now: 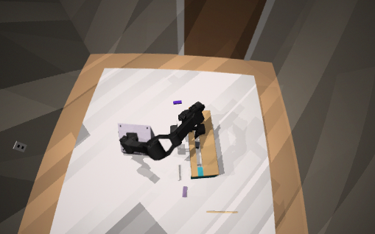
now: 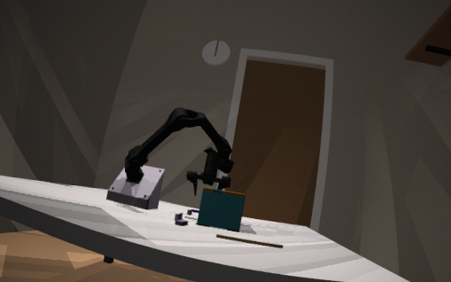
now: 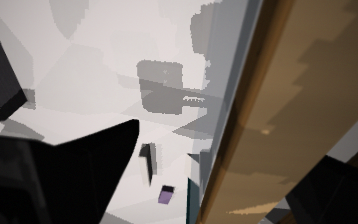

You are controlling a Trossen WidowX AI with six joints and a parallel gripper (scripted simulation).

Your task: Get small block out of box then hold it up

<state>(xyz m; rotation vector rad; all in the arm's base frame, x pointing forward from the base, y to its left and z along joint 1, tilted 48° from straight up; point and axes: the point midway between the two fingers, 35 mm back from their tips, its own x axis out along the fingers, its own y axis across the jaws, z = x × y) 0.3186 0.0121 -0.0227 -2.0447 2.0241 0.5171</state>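
My gripper tip is 40 mm short of the box, 20 mm to the left of it and 30 mm above it. Round my gripper tip: light purple block: 10 mm behind, 290 mm to the right, 90 mm below; dark grey block: 50 mm ahead, 30 mm to the right; orange block: 30 mm ahead, 260 mm to the left, 90 mm below.
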